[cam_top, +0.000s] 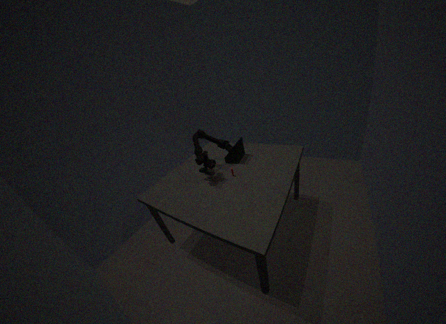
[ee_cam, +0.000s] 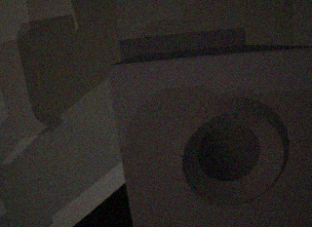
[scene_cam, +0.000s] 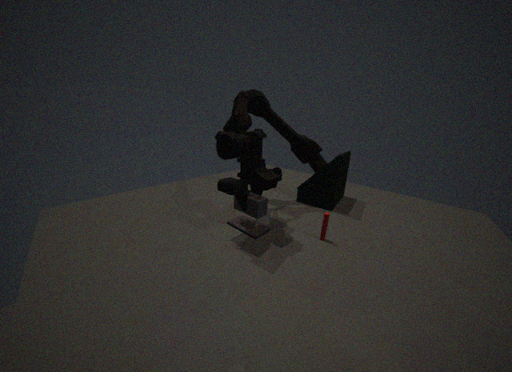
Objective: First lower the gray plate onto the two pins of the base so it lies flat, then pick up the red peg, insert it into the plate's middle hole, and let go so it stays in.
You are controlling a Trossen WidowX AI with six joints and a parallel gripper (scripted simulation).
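Right now the base is 50 mm below my gripper tip. From my gripper tip the other things lie so: red peg (190 mm to the left, 100 mm behind, 20 mm below); gray plate (30 mm above).
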